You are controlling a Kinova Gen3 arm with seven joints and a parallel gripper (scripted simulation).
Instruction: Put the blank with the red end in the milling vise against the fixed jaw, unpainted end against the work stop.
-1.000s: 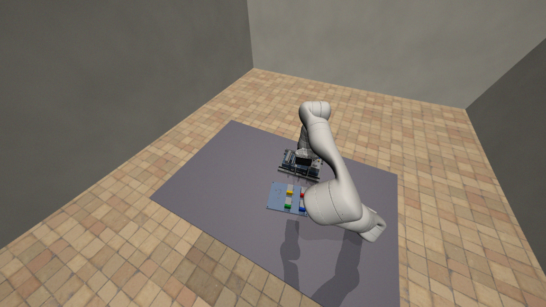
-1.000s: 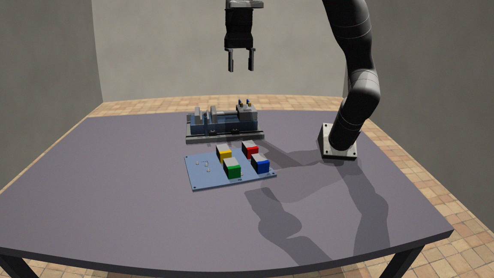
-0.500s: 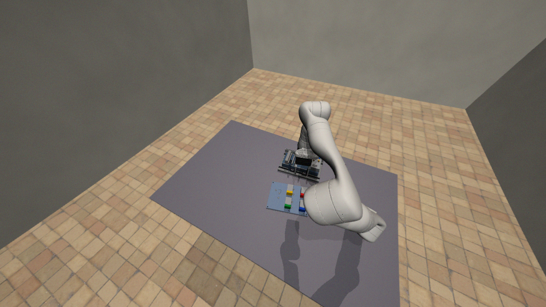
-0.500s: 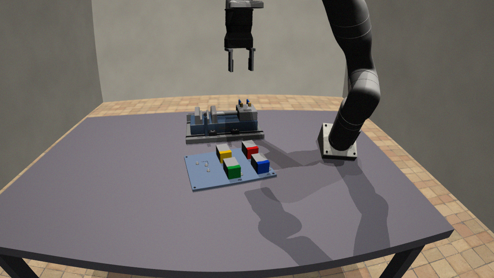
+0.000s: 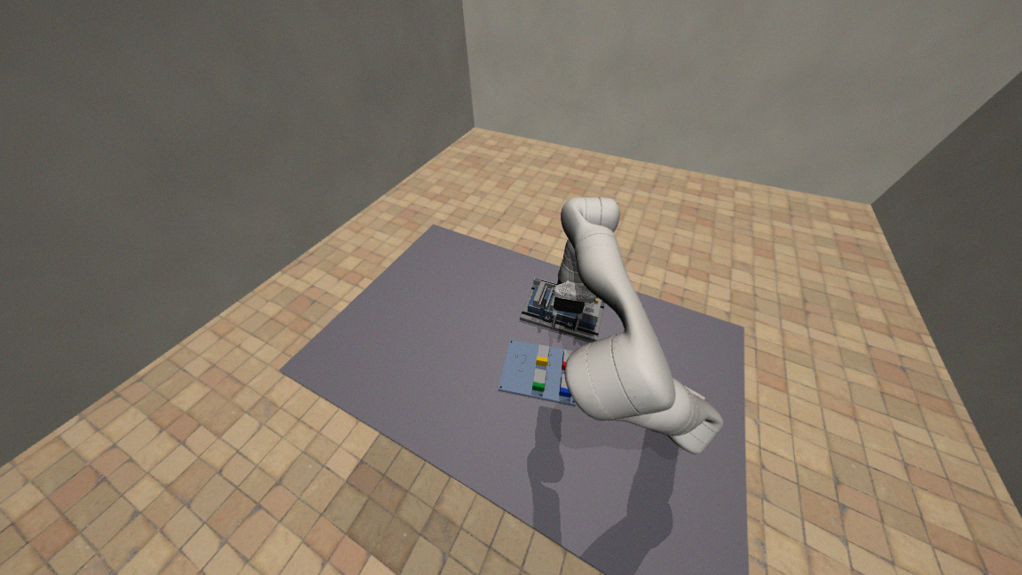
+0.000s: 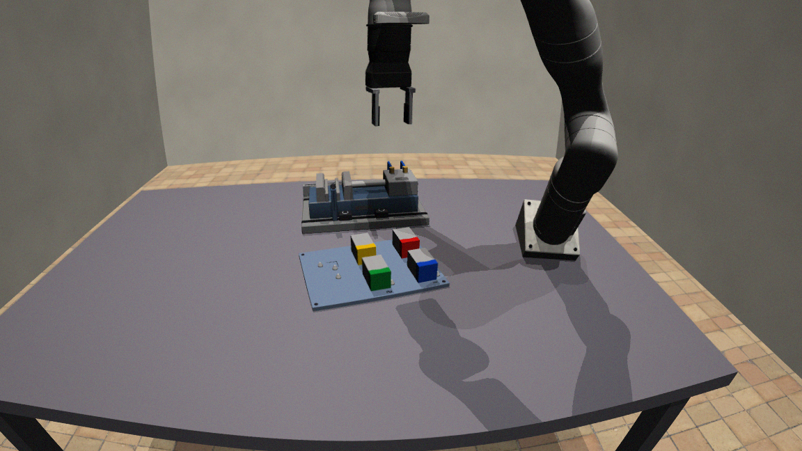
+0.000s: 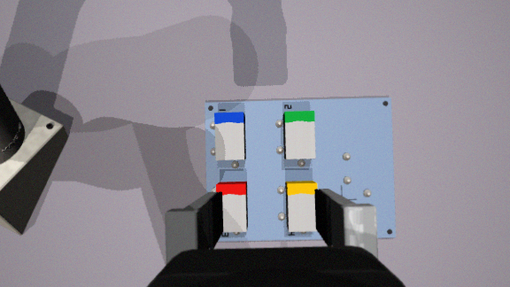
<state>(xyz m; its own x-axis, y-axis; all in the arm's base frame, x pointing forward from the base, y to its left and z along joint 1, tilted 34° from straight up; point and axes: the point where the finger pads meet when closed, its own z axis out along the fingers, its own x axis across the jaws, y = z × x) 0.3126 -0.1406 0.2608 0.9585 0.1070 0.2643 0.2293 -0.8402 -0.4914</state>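
Right now my hand is 3 cm past the red-ended blank, 5 cm to the left of it and 28 cm above it. The rest, counted from my hand: blue-ended blank: 6 cm behind, 4 cm to the left, 28 cm below; green-ended blank: 3 cm ahead, 6 cm to the left, 28 cm below; yellow-ended blank: 5 cm ahead, 3 cm to the right, 28 cm below.
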